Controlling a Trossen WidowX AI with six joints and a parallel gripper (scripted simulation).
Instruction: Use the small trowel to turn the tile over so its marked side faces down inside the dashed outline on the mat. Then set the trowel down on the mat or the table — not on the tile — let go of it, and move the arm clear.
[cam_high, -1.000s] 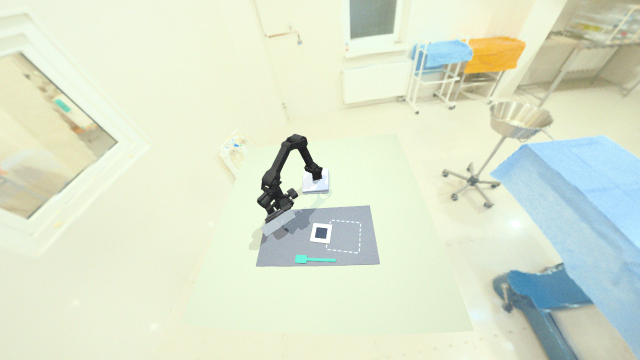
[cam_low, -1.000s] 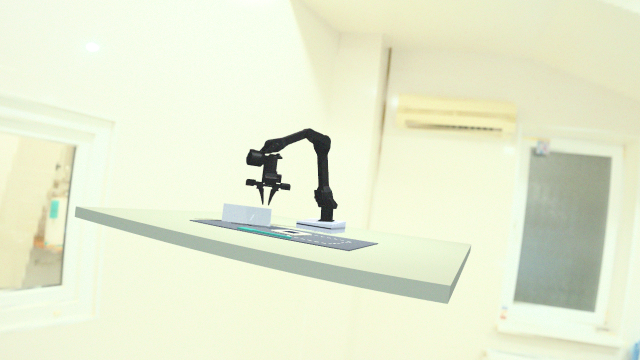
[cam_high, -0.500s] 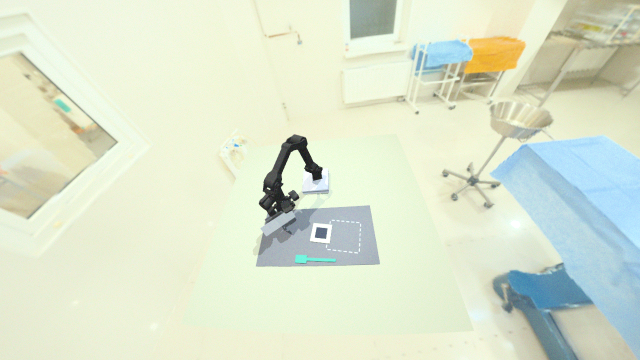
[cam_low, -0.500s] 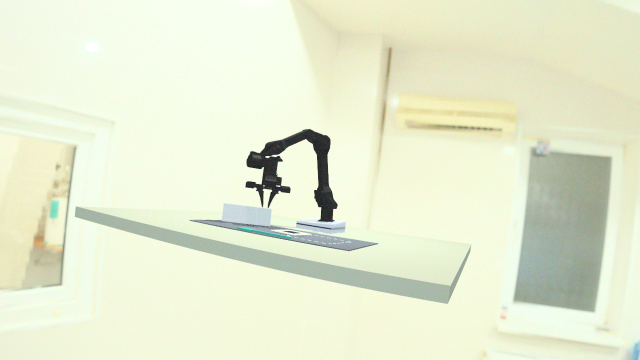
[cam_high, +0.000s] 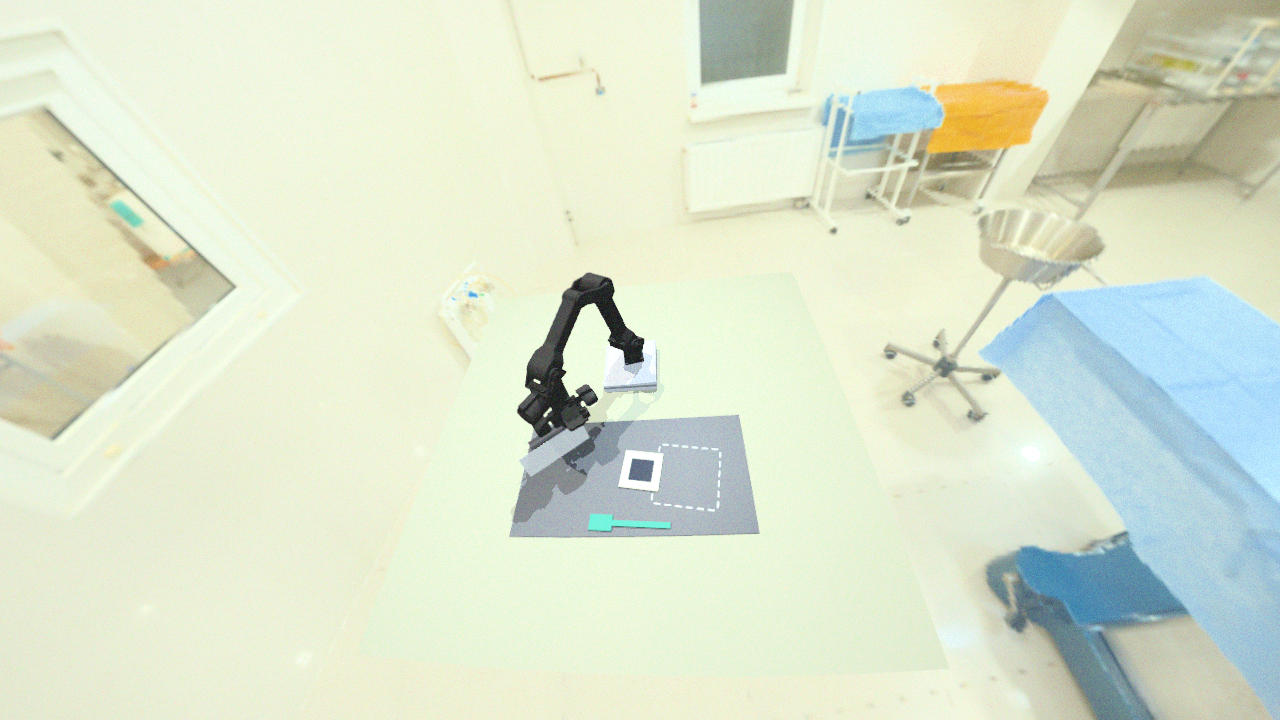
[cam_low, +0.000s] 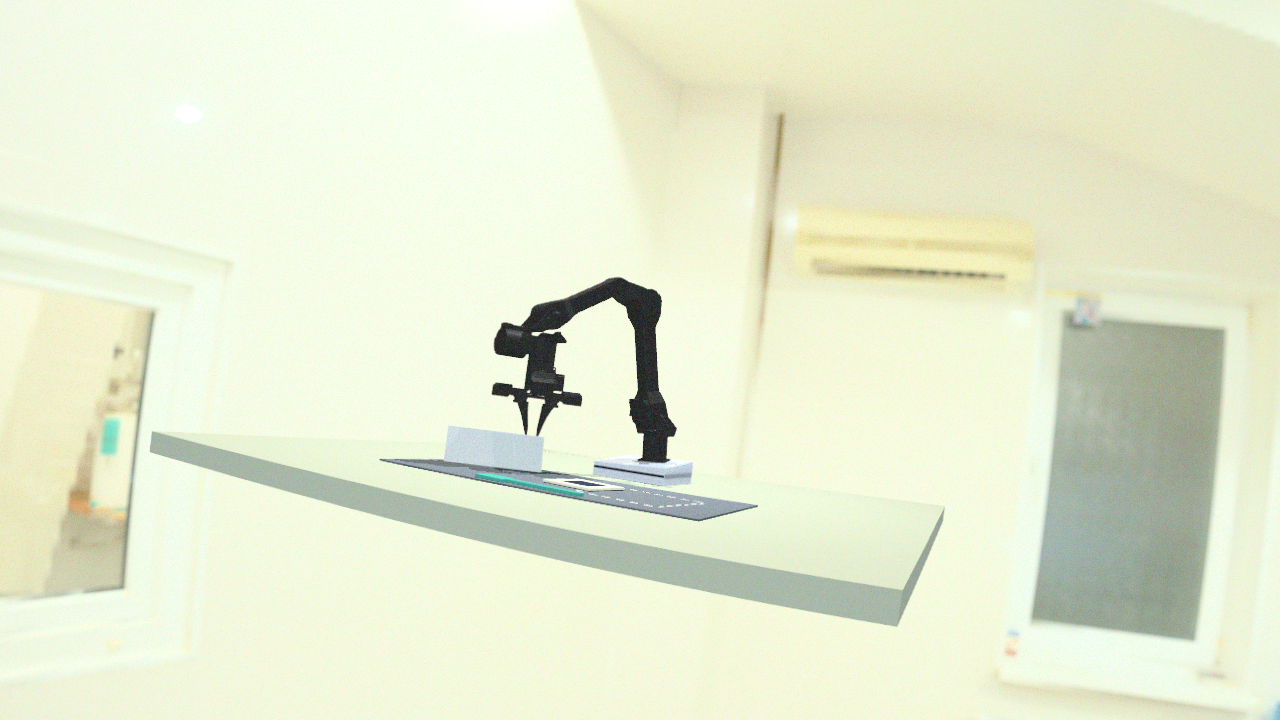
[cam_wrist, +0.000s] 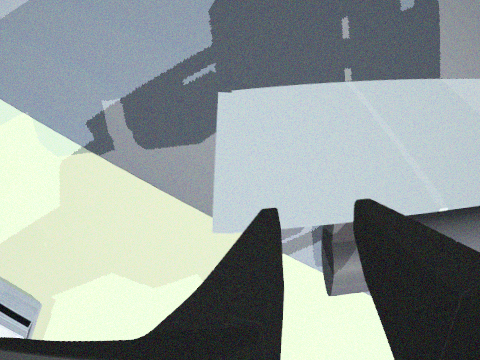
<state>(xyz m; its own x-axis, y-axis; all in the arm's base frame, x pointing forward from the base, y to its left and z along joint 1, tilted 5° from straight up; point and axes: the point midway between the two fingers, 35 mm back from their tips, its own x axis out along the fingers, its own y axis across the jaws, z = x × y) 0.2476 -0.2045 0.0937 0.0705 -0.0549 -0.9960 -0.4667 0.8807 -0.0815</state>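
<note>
Right now the trowel is 60 mm to the right of my gripper tip and 50 mm below it. Round my gripper tip: grey mat: 150 mm to the left, 140 mm ahead, 90 mm below; then white tile: 170 mm to the left, 140 mm ahead, 70 mm below; then teal flat tool: 280 mm ahead, 100 mm to the left, 70 mm below.
</note>
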